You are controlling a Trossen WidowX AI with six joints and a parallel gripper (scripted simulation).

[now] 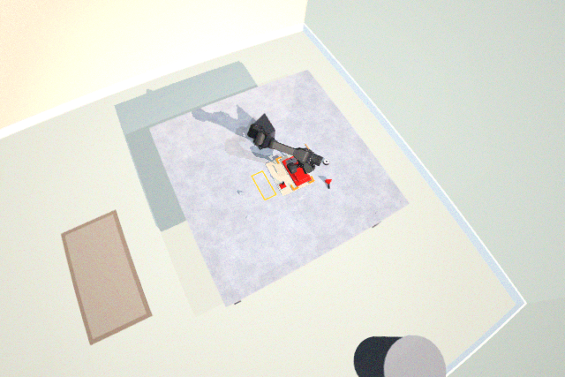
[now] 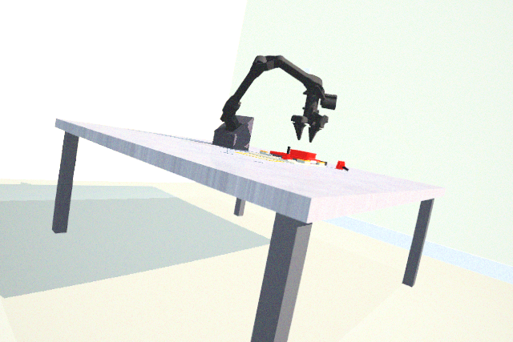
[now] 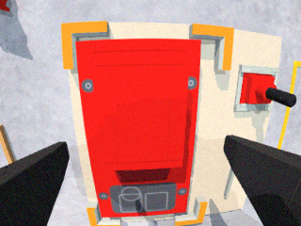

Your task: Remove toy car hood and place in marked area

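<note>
Now: the hood 5 cm below my gripper tip. From my gripper tip the other things lie so: thin stick: 16 cm to the left, 11 cm behind, 9 cm below.
</note>
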